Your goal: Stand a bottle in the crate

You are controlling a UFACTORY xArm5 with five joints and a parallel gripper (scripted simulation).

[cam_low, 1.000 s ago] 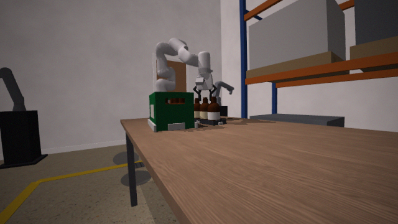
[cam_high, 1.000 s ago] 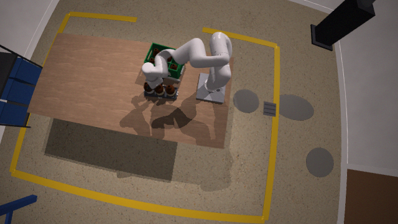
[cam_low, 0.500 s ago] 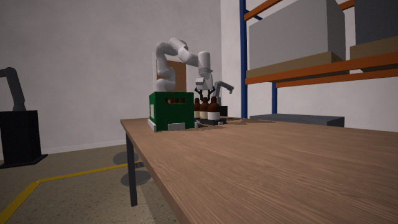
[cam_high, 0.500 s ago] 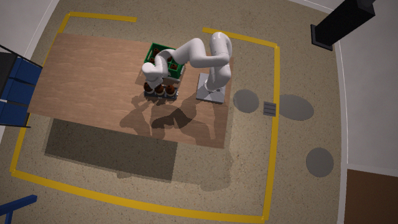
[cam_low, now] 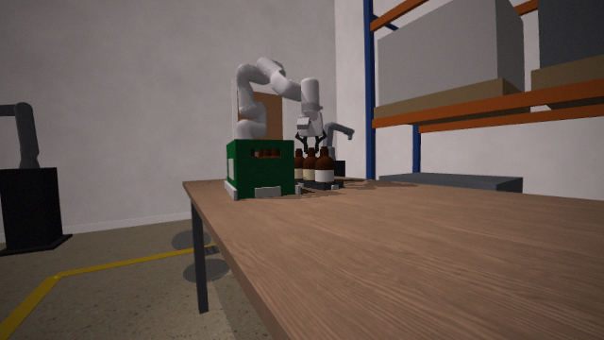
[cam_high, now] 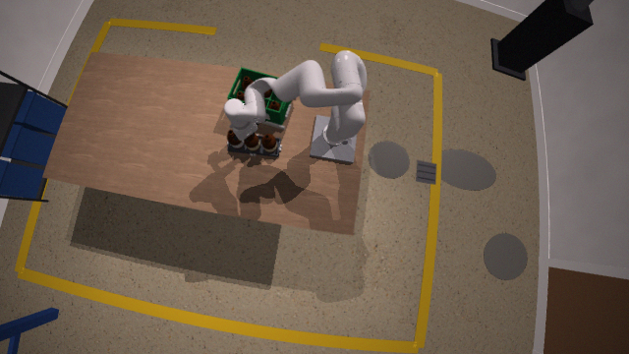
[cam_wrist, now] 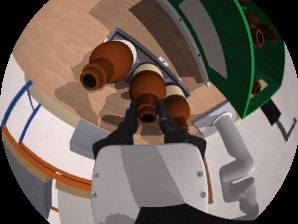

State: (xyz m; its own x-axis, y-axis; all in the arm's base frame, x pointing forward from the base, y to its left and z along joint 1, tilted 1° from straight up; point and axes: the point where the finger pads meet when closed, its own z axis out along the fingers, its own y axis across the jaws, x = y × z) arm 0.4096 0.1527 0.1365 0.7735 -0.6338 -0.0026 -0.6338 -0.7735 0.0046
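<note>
Now: hand 70 mm above the bottle. From my hand the other things lie so: tray 140 mm below; then green crate 240 mm to the right, 70 mm below, 10 mm ahead.
</note>
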